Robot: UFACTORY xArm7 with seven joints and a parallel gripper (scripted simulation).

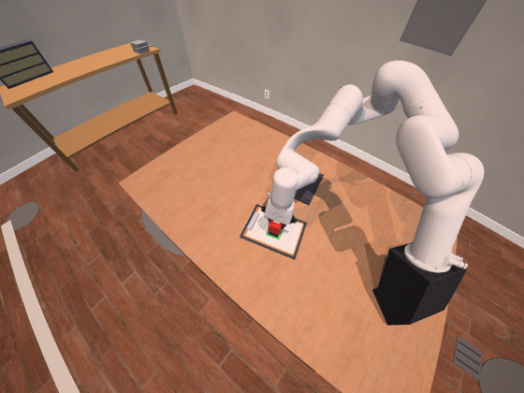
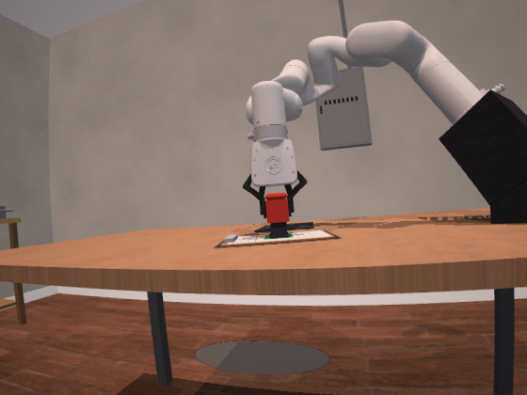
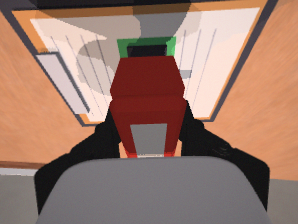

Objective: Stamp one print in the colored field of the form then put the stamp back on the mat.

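My gripper is now 290 mm to the left of the dark mat, 80 mm short of it and 60 mm above it. Also, from my hand: form: 60 mm below, 10 mm to the left, 10 mm ahead; red stamp: 20 mm below; black stamp base: 50 mm below.
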